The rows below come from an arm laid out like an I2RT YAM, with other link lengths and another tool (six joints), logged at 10 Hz.
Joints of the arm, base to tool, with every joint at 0 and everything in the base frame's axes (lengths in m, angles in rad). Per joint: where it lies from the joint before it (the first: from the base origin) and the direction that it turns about. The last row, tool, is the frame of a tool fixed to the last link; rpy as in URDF.
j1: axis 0 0 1 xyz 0.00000 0.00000 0.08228
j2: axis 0 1 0 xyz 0.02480 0.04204 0.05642
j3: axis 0 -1 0 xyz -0.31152 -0.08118 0.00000
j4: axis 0 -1 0 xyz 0.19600 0.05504 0.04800
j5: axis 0 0 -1 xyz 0.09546 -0.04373 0.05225
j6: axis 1 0 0 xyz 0.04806 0.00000 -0.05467
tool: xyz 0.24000 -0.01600 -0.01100 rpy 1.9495 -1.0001 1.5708
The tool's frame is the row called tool.
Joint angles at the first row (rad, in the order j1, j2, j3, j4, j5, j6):
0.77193 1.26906 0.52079 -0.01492 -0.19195 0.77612
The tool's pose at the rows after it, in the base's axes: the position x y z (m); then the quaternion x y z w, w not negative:
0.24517 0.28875 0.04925 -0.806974 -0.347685 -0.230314 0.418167
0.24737 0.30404 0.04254 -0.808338 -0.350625 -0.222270 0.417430
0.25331 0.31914 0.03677 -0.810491 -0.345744 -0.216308 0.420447
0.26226 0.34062 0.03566 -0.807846 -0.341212 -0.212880 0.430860
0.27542 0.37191 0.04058 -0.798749 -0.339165 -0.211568 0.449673
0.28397 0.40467 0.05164 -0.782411 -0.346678 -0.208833 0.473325
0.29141 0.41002 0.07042 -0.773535 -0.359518 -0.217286 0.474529
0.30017 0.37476 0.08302 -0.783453 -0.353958 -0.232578 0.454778
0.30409 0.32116 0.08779 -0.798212 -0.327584 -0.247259 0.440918
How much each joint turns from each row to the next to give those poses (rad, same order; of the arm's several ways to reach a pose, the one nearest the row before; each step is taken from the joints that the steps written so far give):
0.05063 0.07538 0.00974 0.04542 0.02542 0.02707
0.03188 0.06975 0.02451 0.03389 0.01407 0.01682
0.01389 0.07275 0.03126 0.03465 0.00223 0.02178
0.00622 0.07793 0.04925 0.03619 -0.01403 0.02000
0.00135 0.08961 0.08149 0.03229 -0.03179 0.01712
0.00079 0.06944 0.08896 0.01312 -0.04968 0.00218
-0.00990 -0.01743 0.06002 -0.05873 -0.01162 -0.03100
-0.04994 -0.09473 -0.01540 -0.08955 0.01737 -0.03756
-0.09525 -0.12525 -0.07658 -0.06183 -0.01062 -0.02426

